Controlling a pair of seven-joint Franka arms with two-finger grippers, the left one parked.
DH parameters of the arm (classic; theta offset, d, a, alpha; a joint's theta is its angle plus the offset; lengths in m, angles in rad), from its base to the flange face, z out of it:
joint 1: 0 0.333 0 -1.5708
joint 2: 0 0 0 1.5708
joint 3: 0 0.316 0.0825 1.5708
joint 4: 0 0 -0.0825 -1.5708
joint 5: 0 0.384 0 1.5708
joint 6: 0 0 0.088 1.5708
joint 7: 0 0.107 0 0
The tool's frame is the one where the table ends.
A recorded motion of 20 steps. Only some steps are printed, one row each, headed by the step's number.
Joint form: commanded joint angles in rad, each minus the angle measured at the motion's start. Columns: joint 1, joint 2, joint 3, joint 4, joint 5, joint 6, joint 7.
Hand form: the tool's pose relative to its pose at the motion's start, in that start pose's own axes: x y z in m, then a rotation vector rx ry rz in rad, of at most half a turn. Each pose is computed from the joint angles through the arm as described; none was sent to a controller.
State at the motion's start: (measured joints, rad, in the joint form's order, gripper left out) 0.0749 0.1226 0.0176 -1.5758 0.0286 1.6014 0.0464
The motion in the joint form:
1: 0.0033 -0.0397 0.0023 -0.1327 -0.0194 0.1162 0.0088
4: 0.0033 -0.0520 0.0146 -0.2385 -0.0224 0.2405 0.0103
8: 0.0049 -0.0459 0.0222 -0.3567 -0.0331 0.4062 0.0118
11: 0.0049 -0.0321 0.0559 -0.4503 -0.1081 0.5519 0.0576
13: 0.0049 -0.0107 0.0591 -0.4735 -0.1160 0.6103 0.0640
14: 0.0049 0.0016 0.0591 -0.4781 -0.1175 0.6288 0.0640
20: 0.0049 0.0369 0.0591 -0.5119 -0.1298 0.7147 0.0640
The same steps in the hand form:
1: -0.0052 -0.0001 0.0308 -0.0192 0.0241 0.0032
4: -0.0048 -0.0058 0.0639 -0.0209 0.0548 -0.0078
8: -0.0022 -0.0091 0.1092 -0.0281 0.0966 -0.0193
11: -0.0031 -0.0238 0.1483 -0.0846 0.1410 -0.0453
13: 0.0002 -0.0257 0.1656 -0.0853 0.1553 -0.0500
14: 0.0023 -0.0258 0.1729 -0.0846 0.1568 -0.0521
20: 0.0059 -0.0260 0.2002 -0.0857 0.1738 -0.0651

